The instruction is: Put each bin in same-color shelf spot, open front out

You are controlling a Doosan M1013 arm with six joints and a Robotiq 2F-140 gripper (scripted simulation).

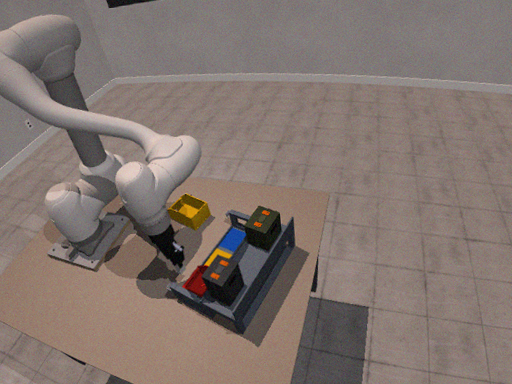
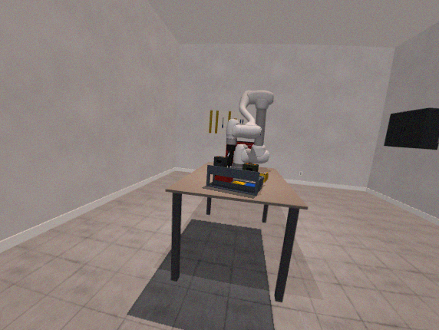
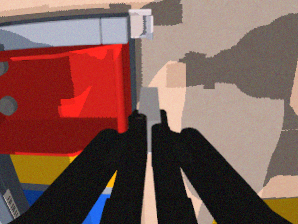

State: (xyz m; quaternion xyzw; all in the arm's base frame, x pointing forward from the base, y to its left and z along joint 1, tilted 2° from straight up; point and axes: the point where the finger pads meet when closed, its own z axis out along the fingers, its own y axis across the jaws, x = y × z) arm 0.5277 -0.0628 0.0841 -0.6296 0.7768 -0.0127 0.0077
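Now: the yellow bin 14 cm behind my hand, 29 cm to the left of it and 6 cm below it. The rest, counted from my hand: red bin 11 cm ahead, 2 cm to the right, 5 cm below; then grey shelf 24 cm ahead, 7 cm to the left, 1 cm above.
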